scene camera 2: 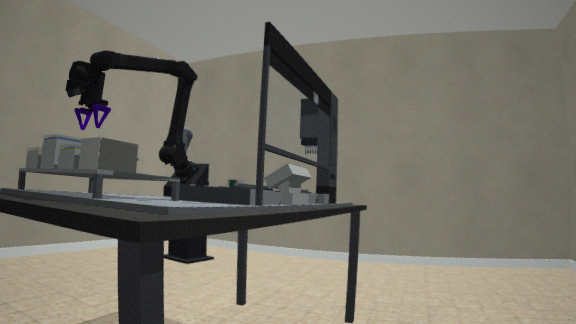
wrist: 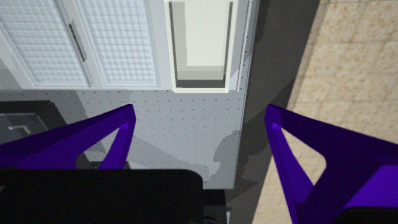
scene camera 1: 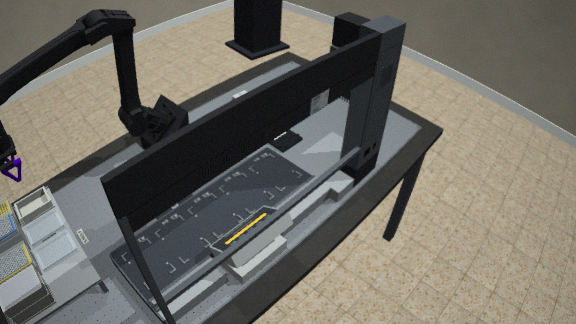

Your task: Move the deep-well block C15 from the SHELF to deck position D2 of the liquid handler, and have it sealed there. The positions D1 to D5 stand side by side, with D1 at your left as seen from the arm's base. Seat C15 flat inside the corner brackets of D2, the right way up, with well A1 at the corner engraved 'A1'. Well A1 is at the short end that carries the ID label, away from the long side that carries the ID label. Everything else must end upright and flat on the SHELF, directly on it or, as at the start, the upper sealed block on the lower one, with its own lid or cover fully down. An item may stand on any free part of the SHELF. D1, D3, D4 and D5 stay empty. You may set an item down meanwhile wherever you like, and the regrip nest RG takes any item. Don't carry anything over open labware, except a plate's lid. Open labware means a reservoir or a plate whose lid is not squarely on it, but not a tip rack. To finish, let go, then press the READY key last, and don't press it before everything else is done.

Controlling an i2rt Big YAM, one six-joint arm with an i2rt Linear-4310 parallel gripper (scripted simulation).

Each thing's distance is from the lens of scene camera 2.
black gantry beam (scene camera 2: 272, 37): 1.06 m
tall column (scene camera 2: 323, 178): 1.61 m
The marked spots on the black gantry beam and the tall column are 0.79 m apart.
